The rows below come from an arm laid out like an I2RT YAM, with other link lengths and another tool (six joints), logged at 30 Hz.
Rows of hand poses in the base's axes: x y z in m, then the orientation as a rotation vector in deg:
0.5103 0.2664 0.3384 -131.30 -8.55 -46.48
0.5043 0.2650 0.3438 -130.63 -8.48 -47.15
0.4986 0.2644 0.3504 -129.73 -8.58 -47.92
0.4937 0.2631 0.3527 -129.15 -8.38 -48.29
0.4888 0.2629 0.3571 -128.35 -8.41 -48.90
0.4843 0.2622 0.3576 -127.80 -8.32 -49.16
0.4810 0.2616 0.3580 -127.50 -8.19 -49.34
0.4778 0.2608 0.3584 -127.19 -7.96 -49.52
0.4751 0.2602 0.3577 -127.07 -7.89 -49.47
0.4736 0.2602 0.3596 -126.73 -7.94 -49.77
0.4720 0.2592 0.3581 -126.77 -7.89 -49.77
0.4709 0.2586 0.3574 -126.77 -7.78 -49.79
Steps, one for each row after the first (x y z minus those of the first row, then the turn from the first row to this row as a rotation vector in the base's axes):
-0.0060 -0.0014 0.0054 0.51 -0.58 -0.10
-0.0117 -0.0020 0.0120 1.15 -1.33 -0.05
-0.0166 -0.0033 0.0143 1.67 -1.65 -0.16
-0.0215 -0.0035 0.0187 2.27 -2.25 -0.14
-0.0260 -0.0042 0.0192 2.74 -2.52 -0.15
-0.0293 -0.0048 0.0196 3.02 -2.68 -0.22
-0.0325 -0.0056 0.0200 3.33 -2.81 -0.35
-0.0352 -0.0062 0.0193 3.47 -2.78 -0.35
-0.0367 -0.0062 0.0212 3.70 -3.07 -0.33
-0.0383 -0.0072 0.0197 3.68 -3.05 -0.38
-0.0394 -0.0078 0.0190 3.71 -3.04 -0.46

